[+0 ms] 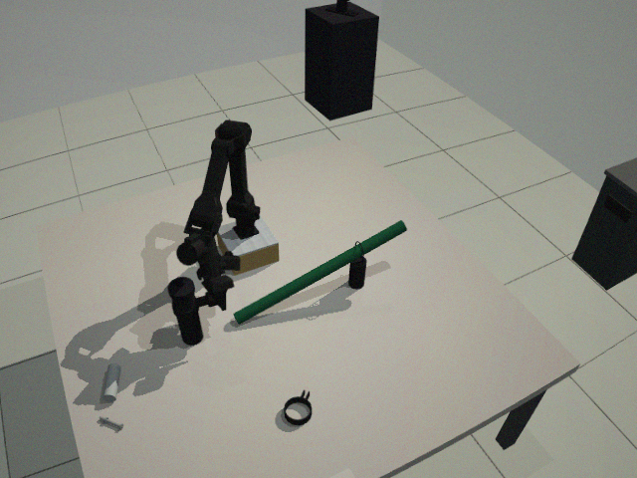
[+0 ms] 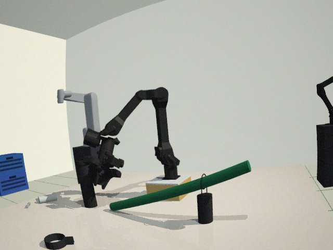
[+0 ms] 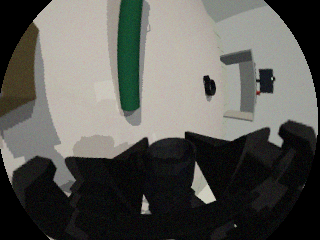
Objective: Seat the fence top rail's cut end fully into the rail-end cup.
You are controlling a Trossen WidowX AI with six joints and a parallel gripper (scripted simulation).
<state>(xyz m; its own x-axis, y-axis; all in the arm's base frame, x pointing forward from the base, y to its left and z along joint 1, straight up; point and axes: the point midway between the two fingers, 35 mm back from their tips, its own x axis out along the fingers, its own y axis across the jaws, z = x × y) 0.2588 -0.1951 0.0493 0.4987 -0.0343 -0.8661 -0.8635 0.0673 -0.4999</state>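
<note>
The black rail-end cup is 30 mm above my gripper tip, 20 mm to the right of it and 20 mm behind it. Also, from my gripper tip: short black post 420 mm to the left, 20 mm ahead, 10 mm above; then grey tube 340 mm to the right, 80 mm below, 30 mm ahead; then bolt 370 mm to the right, 140 mm ahead, 90 mm below.
</note>
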